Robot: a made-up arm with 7 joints.
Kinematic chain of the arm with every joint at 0, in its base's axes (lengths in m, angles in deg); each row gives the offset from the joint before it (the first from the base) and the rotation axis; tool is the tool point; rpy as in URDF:
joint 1: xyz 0 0 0.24 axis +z
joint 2: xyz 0 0 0 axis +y
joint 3: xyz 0 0 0.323 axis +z
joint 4: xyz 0.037 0 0 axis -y
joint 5: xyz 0.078 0 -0.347 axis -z
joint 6: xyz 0 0 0 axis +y
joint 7: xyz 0.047 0 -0.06 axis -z
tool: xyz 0 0 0 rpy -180 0 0
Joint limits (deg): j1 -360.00..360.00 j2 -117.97..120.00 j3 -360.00..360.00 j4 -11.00..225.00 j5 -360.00..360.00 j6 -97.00..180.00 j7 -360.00..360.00
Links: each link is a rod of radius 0.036 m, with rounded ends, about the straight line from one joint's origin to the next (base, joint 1, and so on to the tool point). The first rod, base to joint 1, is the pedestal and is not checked.
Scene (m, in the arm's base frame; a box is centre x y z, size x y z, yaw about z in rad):
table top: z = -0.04
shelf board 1: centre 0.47 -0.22 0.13 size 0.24 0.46 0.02 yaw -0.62
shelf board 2: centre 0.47 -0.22 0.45 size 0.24 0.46 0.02 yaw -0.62
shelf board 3: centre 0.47 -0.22 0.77 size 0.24 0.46 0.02 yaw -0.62
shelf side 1: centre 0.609 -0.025 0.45 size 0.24 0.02 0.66 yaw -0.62
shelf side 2: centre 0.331 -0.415 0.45 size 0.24 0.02 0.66 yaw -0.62
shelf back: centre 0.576 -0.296 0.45 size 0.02 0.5 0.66 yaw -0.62
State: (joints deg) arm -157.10 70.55 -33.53 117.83 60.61 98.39 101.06
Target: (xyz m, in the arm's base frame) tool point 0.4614 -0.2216 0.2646
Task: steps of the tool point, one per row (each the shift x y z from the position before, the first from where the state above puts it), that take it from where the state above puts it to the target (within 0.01 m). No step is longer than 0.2 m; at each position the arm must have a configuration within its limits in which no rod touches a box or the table.
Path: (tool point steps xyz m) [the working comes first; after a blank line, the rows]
Joints at the target: -64.82 45.05 42.32 79.76 60.08 107.72 101.06
Straight joint move there: touches shelf side 2.

1: 0.0446 0.0604 -0.0399
2: 0.0524 0.0551 -0.0241
3: 0.0570 0.0478 -0.0098
4: 0.0595 0.0393 0.0023
5: 0.0215 -0.1670 0.0034
6: 0.0814 -0.1496 0.0233
7: 0.1316 -0.1015 0.0396
8: 0.1558 -0.0316 0.0485
9: 0.1453 0.0427 0.0482
10: 0.1020 0.1018 0.0390
11: 0.0388 0.1298 0.0232
12: 0.0744 -0.0417 0.0076
13: 0.0682 -0.0481 0.0014
14: 0.0590 -0.0542 -0.0090

